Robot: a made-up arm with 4 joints.
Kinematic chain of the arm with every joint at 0, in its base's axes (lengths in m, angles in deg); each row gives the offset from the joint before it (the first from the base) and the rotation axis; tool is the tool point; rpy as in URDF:
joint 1: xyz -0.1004 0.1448 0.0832 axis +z
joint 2: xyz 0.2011 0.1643 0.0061 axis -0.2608 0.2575 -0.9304
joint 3: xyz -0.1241 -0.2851 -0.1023 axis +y
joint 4: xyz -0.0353 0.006 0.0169 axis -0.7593 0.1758 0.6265
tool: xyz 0.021 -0.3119 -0.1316 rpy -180 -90 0
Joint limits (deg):
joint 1: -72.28..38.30
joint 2: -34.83..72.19
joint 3: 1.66..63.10
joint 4: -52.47..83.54
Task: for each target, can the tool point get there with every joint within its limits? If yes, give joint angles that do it. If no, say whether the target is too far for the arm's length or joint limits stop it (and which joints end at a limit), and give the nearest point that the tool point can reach.
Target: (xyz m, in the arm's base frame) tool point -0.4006 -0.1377 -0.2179
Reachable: yes | joints -59.65 -12.02 14.64 -18.64
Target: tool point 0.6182 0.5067 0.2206
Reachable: no: joint limits stop it (at a limit: joint 1, joint 2) | nearest point 0.4125 0.3677 0.0851 | short by 0.283 m
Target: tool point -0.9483 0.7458 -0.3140
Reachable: no: too far | nearest point -0.5125 0.4369 -0.0029 | short by 0.618 m
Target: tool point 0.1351 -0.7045 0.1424
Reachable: no: joint limits stop it (at a limit: joint 2, joint 3) | nearest point 0.0574 -0.4241 0.0367 | short by 0.310 m
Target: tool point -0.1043 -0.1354 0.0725
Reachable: yes | joints 25.41 52.18 44.89 68.57
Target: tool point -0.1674 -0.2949 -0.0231
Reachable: yes | joints -23.54 4.30 19.91 29.83
